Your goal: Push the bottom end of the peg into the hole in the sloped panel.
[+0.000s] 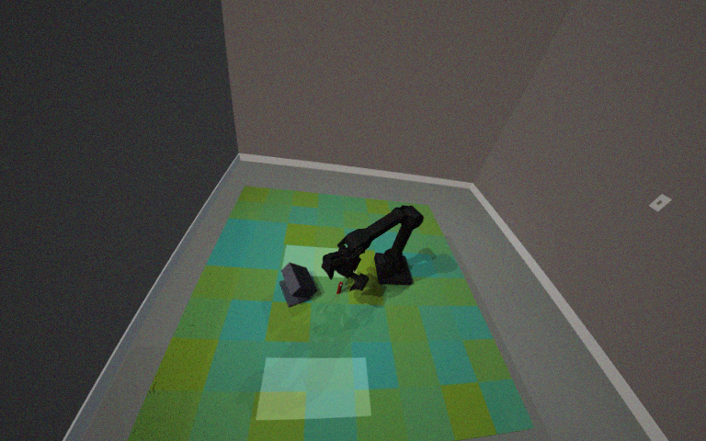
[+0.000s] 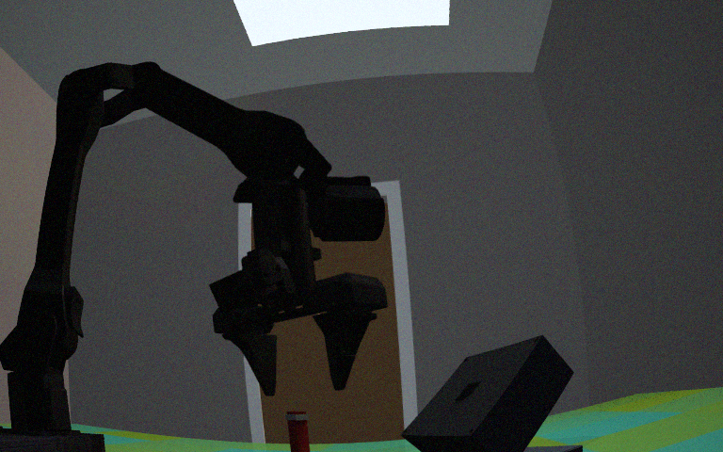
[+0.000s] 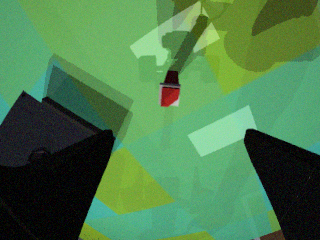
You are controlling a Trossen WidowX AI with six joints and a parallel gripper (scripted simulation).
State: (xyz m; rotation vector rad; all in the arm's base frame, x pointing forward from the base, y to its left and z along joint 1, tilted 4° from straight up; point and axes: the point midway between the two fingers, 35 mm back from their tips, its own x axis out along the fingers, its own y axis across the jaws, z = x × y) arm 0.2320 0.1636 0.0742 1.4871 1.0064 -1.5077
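The red peg is 2 cm to the right of my gripper tip and 4 cm below it. From my gripper tip the other things lie so: sloped panel 17 cm ahead, 1 cm to the right, 3 cm below.
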